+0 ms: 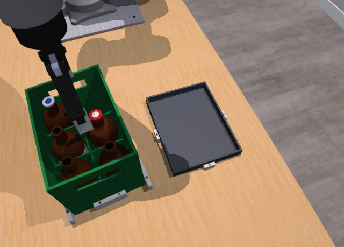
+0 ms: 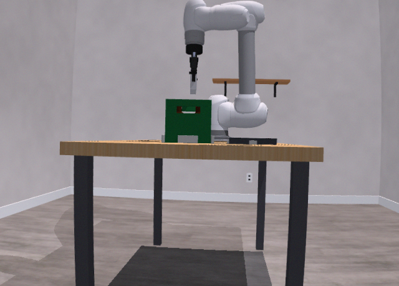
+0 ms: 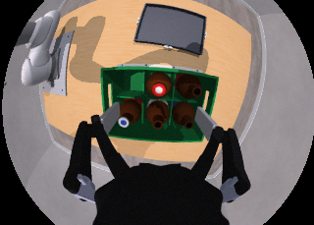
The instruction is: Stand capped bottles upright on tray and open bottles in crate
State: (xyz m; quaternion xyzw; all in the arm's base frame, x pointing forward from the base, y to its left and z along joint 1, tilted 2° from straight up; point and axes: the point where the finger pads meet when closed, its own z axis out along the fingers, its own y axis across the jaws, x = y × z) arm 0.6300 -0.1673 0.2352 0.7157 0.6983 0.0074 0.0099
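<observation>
My hand is 150 mm above the green crate and 20 mm to the left of it. Round my hand: dark tray: 250 mm to the left, 220 mm below, 40 mm ahead.
</observation>
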